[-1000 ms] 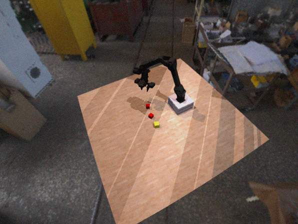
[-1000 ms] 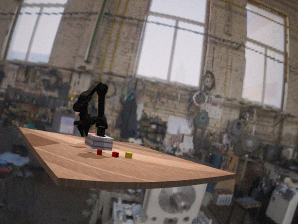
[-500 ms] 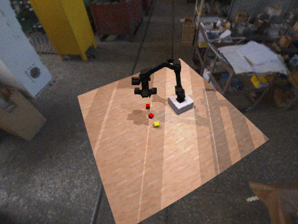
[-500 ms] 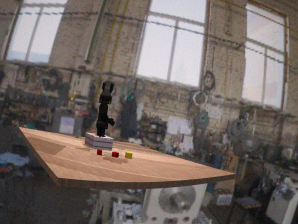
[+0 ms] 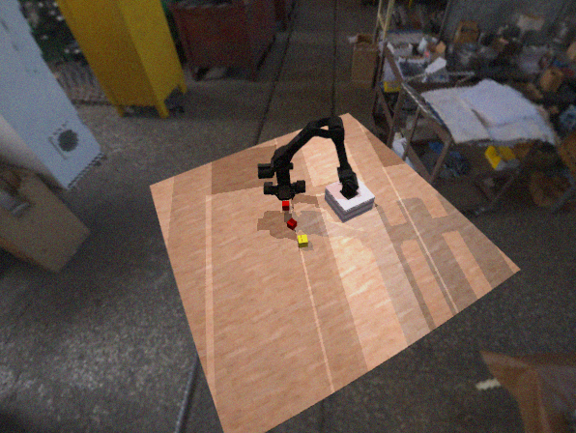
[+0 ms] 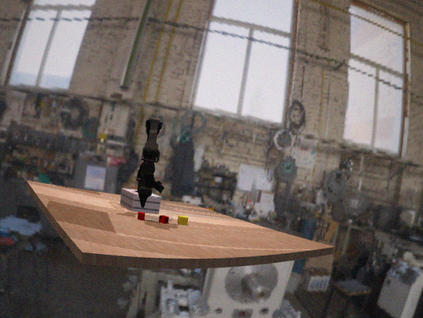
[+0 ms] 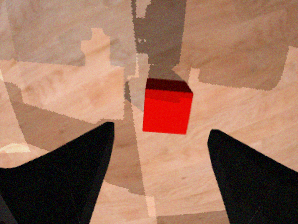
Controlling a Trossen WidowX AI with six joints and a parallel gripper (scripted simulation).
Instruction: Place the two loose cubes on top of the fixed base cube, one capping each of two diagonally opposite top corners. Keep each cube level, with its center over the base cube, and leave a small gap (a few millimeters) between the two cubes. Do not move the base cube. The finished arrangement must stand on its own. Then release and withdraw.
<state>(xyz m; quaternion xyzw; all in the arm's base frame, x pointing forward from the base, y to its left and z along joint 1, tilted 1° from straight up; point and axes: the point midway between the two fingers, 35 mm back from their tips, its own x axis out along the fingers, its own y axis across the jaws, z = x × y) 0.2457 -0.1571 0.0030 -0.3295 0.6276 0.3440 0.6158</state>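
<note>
Right now my gripper tip is 5 cm short of the yellow cube, 21 cm to the right of it and 4 cm above it.
</note>
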